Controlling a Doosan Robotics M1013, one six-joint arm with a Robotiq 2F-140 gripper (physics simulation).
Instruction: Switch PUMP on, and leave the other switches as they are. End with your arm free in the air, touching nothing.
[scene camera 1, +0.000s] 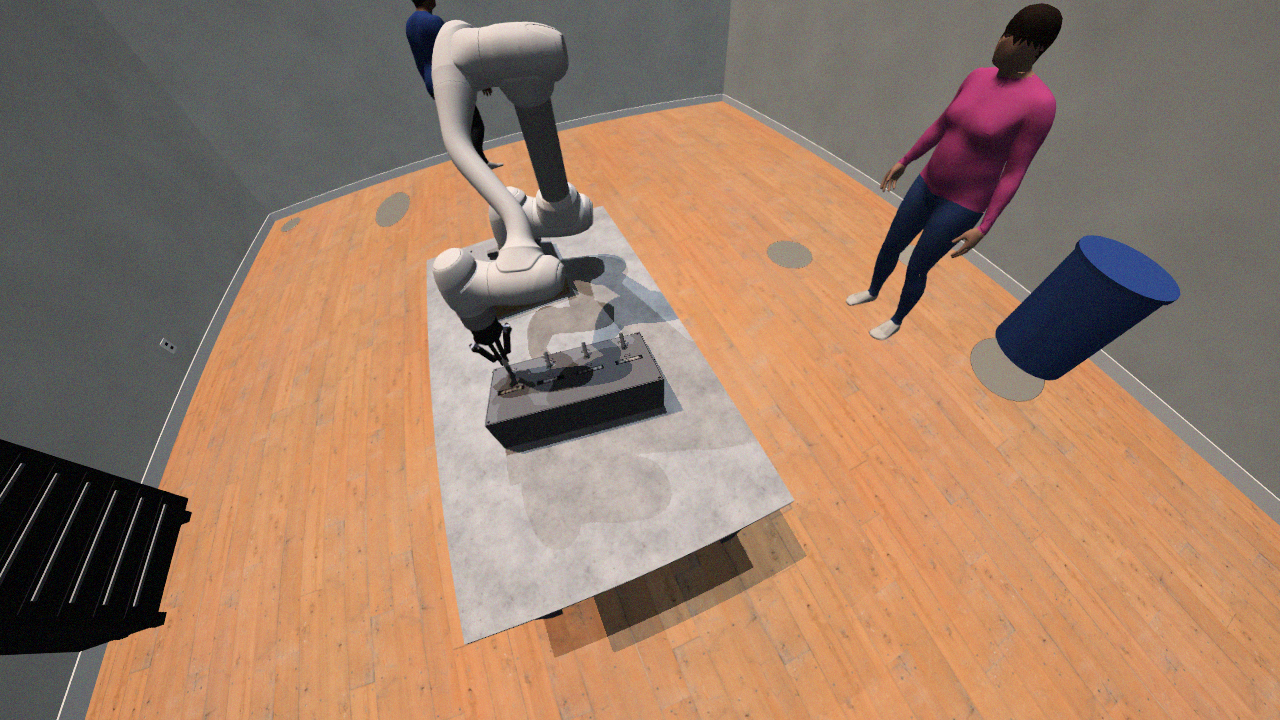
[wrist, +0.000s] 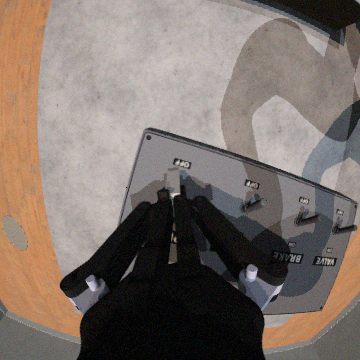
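Note:
The dark grey switch box sits on the table. My gripper is shut and empty, its fingertips low over the box's PUMP end, near the OFF label there. The fingers hide the PUMP lever and its name label in the wrist view, so its position cannot be told, nor whether the fingertips touch it. The FAN lever, BRAKE lever and VALVE lever stand near their OFF labels.
The pale table bears the box and the arm's base. A person in pink and a blue barrel are at the right. Another person stands behind the arm. A black slatted object is at the left.

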